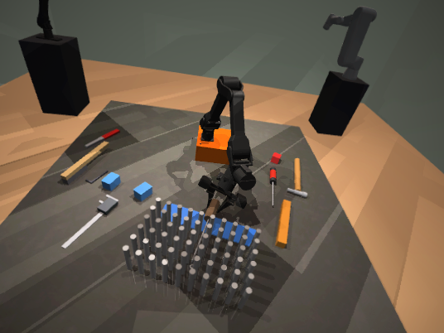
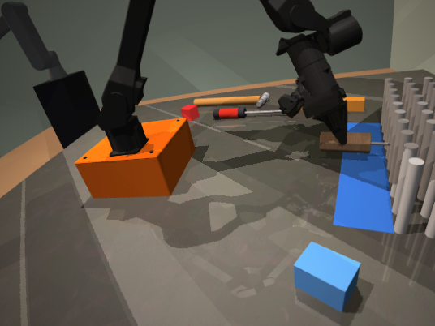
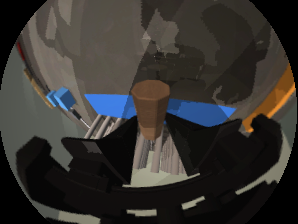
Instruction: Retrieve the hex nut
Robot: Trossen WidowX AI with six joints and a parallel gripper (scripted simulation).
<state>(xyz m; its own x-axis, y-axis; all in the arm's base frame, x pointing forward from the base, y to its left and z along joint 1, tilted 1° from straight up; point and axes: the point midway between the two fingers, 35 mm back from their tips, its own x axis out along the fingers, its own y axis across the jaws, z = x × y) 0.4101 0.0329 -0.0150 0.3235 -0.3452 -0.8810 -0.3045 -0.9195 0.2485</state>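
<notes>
My gripper tip is now 4 cm above the blue taped strip, 3 cm short of it and 1 cm to the left of it. Round my gripper tip: hook tool (10 cm ahead, 3 cm to the right, 1 cm below); then small hex nut (20 cm ahead, 7 cm to the right, 4 cm below); then orange bar (29 cm to the left, 2 cm below, 2 cm ahead).
</notes>
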